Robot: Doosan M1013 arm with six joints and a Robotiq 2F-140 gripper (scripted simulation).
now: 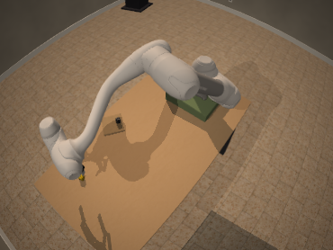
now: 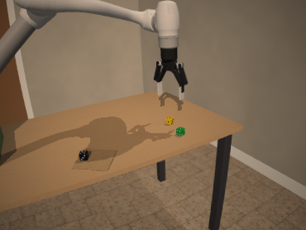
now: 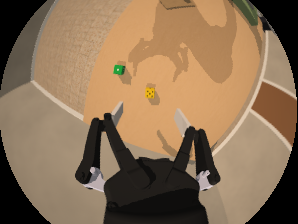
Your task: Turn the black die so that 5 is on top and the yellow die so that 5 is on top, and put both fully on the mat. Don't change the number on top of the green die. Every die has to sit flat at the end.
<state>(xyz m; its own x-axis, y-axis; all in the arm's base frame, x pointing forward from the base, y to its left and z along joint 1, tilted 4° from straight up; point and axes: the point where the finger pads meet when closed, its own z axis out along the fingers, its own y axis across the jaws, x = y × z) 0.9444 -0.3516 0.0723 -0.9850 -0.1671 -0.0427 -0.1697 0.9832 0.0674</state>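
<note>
Now: hand 140 mm above the yellow die and 10 mm past it. Round my hand: black die 470 mm behind, 130 mm below, 10 mm to the right; then mat 440 mm behind, 150 mm below, 40 mm to the right; then green die 140 mm below, 120 mm to the right, 60 mm behind.
</note>
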